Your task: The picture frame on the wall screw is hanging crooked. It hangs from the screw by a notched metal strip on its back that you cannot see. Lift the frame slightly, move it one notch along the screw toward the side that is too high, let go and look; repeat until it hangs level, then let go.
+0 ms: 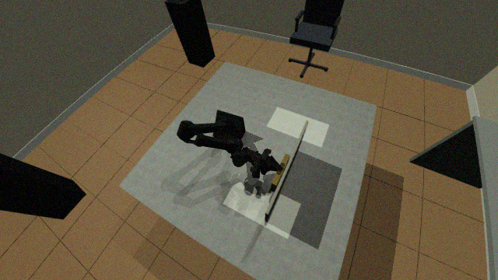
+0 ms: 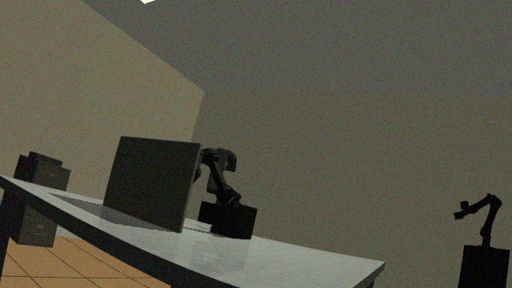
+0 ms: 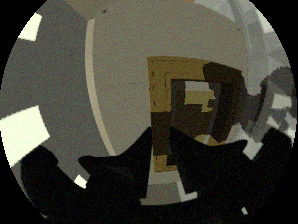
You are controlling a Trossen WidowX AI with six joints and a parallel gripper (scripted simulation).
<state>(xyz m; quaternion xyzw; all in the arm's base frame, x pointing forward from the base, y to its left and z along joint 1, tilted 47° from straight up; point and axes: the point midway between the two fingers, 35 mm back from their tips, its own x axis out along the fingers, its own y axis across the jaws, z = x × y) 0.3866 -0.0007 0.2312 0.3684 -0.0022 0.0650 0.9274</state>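
My gripper tip is now 5 cm above the picture frame. From my gripper tip the other things lie so: thin upright wall panel (6 cm below, 2 cm to the left, 1 cm ahead).
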